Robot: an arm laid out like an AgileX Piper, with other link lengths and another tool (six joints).
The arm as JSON. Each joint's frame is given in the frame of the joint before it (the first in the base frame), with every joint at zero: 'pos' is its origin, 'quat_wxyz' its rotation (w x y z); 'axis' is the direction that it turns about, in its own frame. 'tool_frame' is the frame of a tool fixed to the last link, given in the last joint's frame.
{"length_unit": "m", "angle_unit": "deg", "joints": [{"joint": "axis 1", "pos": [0.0, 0.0, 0.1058], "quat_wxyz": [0.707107, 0.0, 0.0, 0.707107], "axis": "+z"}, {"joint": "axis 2", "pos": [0.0, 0.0, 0.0], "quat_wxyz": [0.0, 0.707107, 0.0, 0.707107], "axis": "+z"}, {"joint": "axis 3", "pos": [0.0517, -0.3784, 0.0], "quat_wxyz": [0.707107, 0.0, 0.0, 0.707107], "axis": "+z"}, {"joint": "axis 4", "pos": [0.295, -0.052, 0.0], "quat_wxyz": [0.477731, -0.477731, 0.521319, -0.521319], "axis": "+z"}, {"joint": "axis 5", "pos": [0.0, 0.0, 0.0], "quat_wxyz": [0.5, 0.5, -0.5, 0.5], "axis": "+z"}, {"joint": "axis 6", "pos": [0.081, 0.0, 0.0], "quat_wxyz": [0.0, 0.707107, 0.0, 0.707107], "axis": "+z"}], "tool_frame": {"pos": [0.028, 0.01, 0.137], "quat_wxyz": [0.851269, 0.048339, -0.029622, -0.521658]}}
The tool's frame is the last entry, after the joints.
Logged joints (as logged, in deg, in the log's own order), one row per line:
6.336 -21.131 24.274 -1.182 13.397 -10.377
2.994 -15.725 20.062 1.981 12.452 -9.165
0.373 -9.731 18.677 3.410 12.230 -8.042
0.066 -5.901 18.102 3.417 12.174 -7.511
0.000 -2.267 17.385 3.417 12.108 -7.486
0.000 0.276 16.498 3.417 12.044 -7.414
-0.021 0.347 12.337 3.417 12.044 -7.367
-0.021 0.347 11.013 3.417 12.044 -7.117
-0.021 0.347 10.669 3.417 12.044 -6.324
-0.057 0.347 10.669 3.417 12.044 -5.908
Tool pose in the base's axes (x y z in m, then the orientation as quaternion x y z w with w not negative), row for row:
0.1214 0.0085 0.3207 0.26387 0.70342 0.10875 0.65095
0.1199 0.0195 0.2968 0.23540 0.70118 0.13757 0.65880
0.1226 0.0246 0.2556 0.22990 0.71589 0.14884 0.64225
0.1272 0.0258 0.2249 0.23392 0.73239 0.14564 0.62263
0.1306 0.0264 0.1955 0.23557 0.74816 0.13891 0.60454
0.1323 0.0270 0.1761 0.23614 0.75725 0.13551 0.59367
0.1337 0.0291 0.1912 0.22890 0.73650 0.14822 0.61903
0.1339 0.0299 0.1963 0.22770 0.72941 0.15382 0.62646
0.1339 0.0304 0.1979 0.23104 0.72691 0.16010 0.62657
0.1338 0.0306 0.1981 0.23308 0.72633 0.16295 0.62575
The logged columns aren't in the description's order. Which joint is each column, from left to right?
Columns, left to right: axis 2, axis 3, axis 5, axis 1, axis 6, axis 4.
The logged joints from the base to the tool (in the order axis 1, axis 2, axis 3, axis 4, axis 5, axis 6), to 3 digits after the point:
-1.182 6.336 -21.131 -10.377 24.274 13.397
1.981 2.994 -15.725 -9.165 20.062 12.452
3.410 0.373 -9.731 -8.042 18.677 12.230
3.417 0.066 -5.901 -7.511 18.102 12.174
3.417 0.000 -2.267 -7.486 17.385 12.108
3.417 0.000 0.276 -7.414 16.498 12.044
3.417 -0.021 0.347 -7.367 12.337 12.044
3.417 -0.021 0.347 -7.117 11.013 12.044
3.417 -0.021 0.347 -6.324 10.669 12.044
3.417 -0.057 0.347 -5.908 10.669 12.044

